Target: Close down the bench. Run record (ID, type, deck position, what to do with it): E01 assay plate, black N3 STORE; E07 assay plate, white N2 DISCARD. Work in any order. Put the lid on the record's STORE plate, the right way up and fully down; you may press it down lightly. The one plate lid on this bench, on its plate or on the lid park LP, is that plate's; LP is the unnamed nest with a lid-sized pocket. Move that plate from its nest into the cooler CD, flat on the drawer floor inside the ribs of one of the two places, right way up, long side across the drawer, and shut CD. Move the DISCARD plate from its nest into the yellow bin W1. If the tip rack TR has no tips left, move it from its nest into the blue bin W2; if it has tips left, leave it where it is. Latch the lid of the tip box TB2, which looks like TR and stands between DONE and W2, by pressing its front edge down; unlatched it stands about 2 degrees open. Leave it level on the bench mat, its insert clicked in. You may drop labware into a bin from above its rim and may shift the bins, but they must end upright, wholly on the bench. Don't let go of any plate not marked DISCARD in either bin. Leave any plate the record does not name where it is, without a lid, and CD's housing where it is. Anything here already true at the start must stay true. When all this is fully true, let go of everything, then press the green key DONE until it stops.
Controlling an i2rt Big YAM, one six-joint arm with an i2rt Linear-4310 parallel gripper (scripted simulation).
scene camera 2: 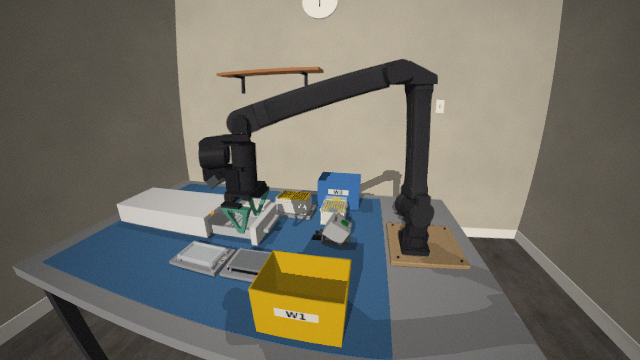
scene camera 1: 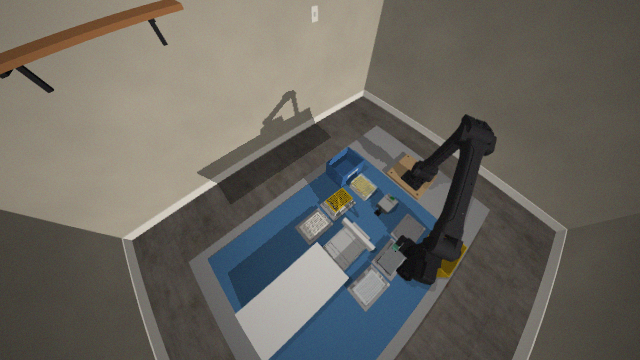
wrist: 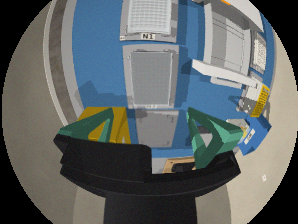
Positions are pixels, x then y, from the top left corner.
blue bin W2: scene camera 2; scene camera 1; wrist 258, 125
same spot on blue bin W2: [scene camera 2: 329, 183] = [scene camera 1: 349, 173]
